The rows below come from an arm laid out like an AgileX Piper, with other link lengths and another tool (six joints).
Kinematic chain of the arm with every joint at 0, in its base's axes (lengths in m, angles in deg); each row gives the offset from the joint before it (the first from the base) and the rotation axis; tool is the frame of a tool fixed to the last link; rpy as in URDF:
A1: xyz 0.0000 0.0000 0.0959 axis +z
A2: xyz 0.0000 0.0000 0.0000 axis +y
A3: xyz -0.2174 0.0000 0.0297 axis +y
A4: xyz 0.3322 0.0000 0.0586 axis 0.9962 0 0.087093
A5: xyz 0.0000 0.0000 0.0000 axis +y
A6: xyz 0.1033 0.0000 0.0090 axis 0.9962 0 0.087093
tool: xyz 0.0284 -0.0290 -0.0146 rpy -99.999 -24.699 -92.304
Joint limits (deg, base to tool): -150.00..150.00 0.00..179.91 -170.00..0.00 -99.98..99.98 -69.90..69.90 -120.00..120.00
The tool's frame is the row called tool.
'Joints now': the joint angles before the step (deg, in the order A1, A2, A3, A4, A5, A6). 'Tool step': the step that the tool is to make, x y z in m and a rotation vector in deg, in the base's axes. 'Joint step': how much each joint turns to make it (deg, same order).
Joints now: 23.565 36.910 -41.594 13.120 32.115 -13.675
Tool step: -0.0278 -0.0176 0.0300 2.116 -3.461 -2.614
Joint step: -0.056 -8.220 0.024 -5.039 3.628 5.987
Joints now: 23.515 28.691 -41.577 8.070 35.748 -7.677
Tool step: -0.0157 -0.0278 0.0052 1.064 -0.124 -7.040
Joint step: -2.741 -5.728 1.464 -6.679 3.380 7.661
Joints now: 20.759 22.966 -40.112 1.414 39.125 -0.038
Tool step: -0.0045 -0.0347 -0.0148 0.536 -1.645 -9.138
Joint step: -6.826 -5.988 5.633 -3.576 -1.359 3.468
